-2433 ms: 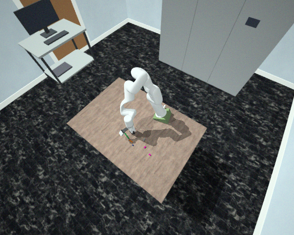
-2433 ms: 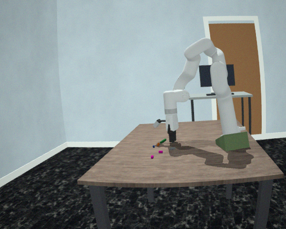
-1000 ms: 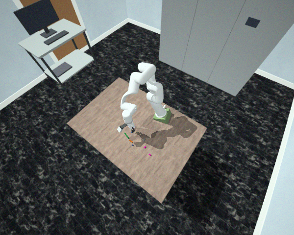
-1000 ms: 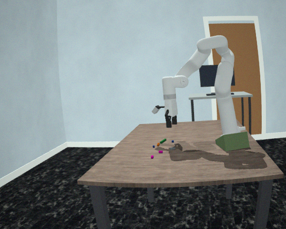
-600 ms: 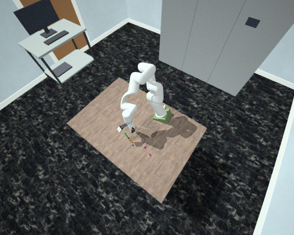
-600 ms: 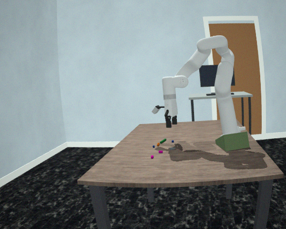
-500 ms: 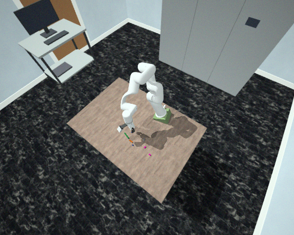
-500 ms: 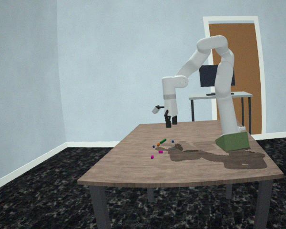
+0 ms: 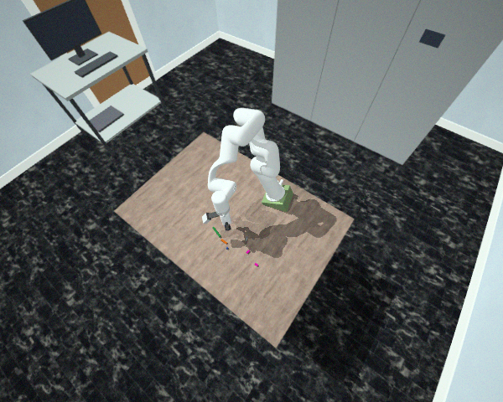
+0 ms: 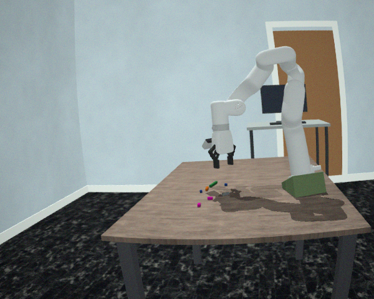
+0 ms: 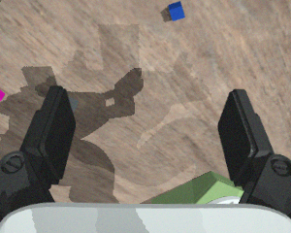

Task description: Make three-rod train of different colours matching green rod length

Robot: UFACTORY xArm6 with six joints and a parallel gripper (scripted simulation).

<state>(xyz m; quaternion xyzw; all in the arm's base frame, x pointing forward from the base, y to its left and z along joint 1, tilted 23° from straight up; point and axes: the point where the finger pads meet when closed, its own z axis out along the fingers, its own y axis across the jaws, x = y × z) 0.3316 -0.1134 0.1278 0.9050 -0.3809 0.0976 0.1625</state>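
Right now my hand is 130 mm to the right of the grey rod and 100 mm above it. The rest, counted from my hand: green rod (100 mm below, 50 mm to the right, 50 mm ahead); orange rod (100 mm below, 80 mm ahead, 20 mm to the left).
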